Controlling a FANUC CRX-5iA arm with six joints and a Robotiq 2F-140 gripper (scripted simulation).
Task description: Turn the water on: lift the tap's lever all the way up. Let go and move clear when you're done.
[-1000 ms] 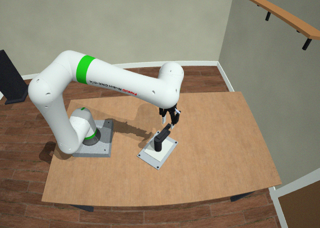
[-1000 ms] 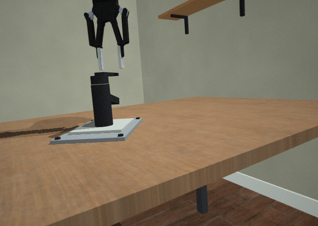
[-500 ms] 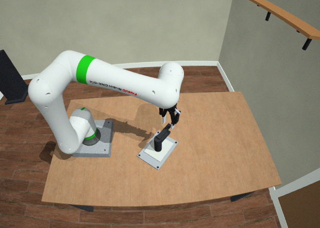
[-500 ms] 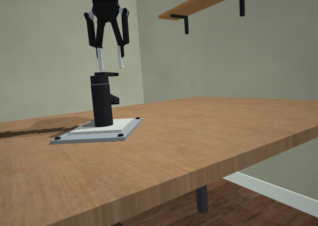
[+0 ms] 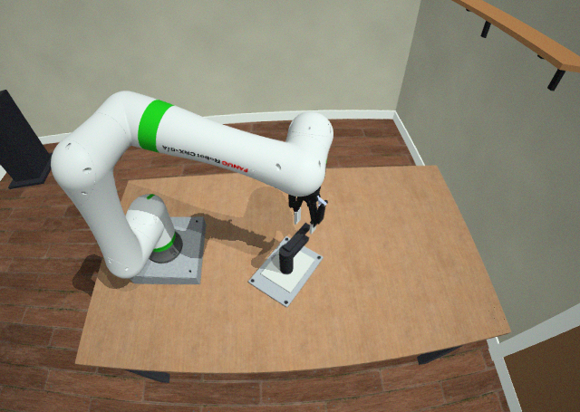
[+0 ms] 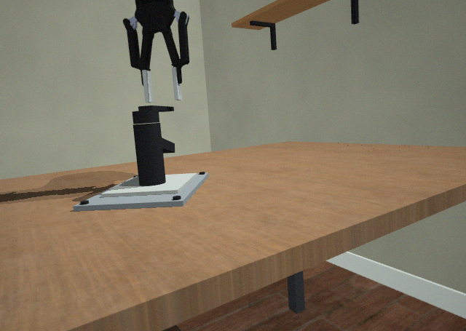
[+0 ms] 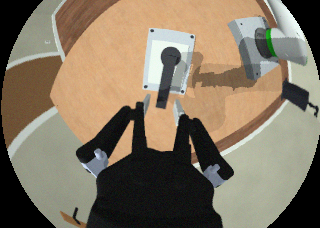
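My hand is 3 cm past the flat lever, 3 cm to the left of it and 5 cm above it. Also, from my hand: black tap (5 cm behind, 5 cm to the right, 10 cm below).
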